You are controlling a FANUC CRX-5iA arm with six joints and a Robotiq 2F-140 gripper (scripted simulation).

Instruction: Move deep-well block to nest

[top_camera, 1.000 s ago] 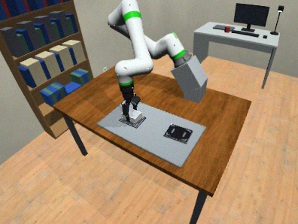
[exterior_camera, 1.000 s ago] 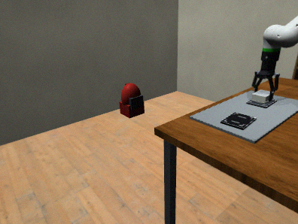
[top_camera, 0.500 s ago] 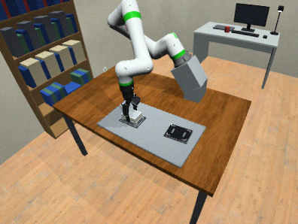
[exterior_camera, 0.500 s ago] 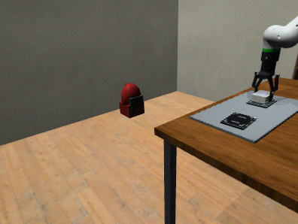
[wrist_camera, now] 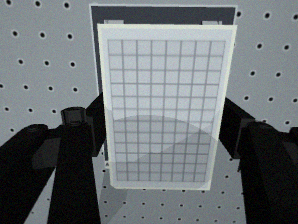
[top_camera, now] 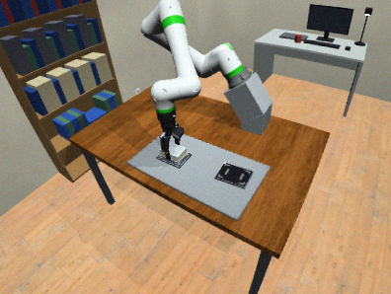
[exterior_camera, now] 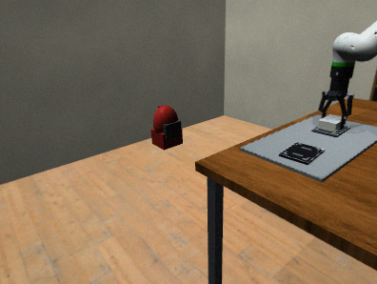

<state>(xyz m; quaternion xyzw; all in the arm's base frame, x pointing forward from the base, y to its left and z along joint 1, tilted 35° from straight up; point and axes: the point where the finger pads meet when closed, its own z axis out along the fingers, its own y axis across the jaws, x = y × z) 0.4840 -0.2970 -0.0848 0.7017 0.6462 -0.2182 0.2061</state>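
Right now my hand is 1 cm above the white 96-well deep-well block. Round my hand: A1 corner mark: 7 cm to the right, 6 cm behind, 3 cm below; plate nest N2: 4 cm below.
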